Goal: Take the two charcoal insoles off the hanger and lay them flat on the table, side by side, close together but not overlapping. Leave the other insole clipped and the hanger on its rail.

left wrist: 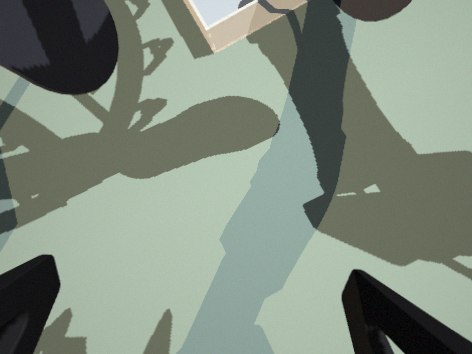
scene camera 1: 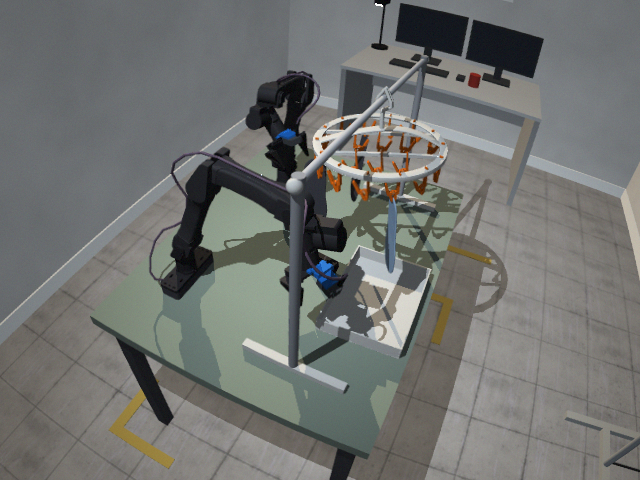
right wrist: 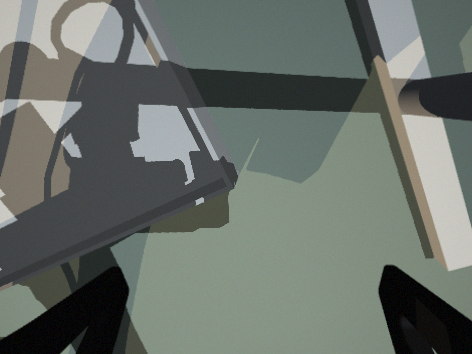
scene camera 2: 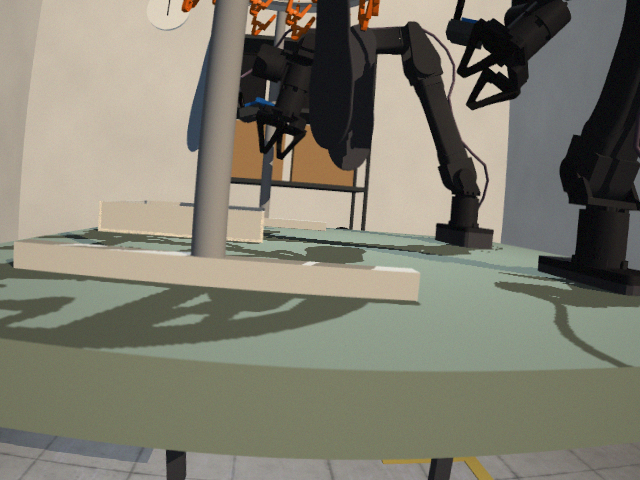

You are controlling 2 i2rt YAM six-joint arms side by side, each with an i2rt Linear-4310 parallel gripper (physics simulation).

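Two charcoal insoles hang upright from orange clips on the white ring hanger (scene camera 1: 379,176). One charcoal insole (scene camera 1: 318,190) (scene camera 2: 330,82) hangs in front of the other charcoal insole (scene camera 2: 356,149) in scene camera 2. A charcoal insole (left wrist: 65,55) shows at the left wrist view's upper left. The blue insole (scene camera 1: 391,237) (scene camera 2: 197,111) hangs clipped above the tray. My left gripper (scene camera 1: 301,164) (scene camera 2: 465,88) (left wrist: 209,275) is open and empty, apart from the insoles. My right gripper (scene camera 1: 315,299) (scene camera 2: 272,153) (right wrist: 246,277) is open and empty, above the table beside the tray.
The hanger hangs on the grey rail (scene camera 1: 361,119). A stand post (scene camera 1: 296,279) (scene camera 2: 214,129) rises from a white foot (scene camera 1: 320,379) (scene camera 2: 310,281) (right wrist: 430,165). A white tray (scene camera 1: 374,343) (scene camera 2: 180,222) (left wrist: 230,37) stands under the blue insole, on the green table (scene camera 1: 232,299).
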